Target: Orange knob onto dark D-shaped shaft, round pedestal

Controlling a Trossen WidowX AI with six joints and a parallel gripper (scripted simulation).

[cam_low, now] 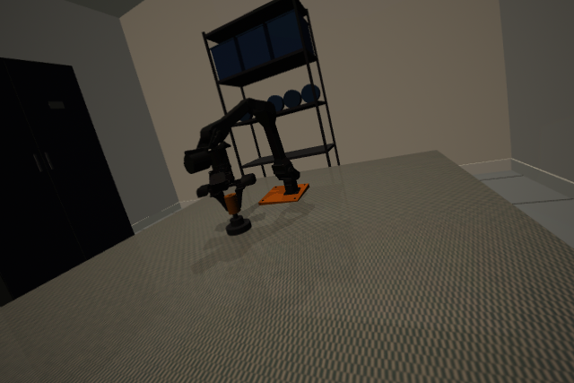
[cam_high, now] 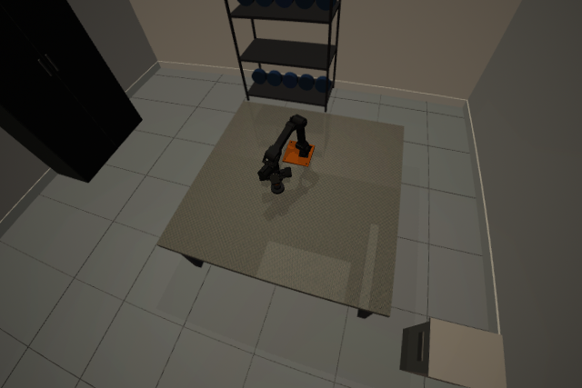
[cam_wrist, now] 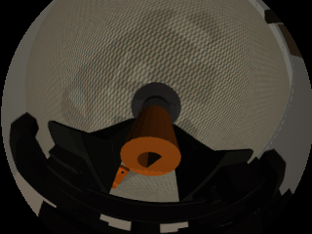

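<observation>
The orange knob lies 2 cm above my gripper tip. From my gripper tip the other things lie so: pedestal 4 cm below.
</observation>
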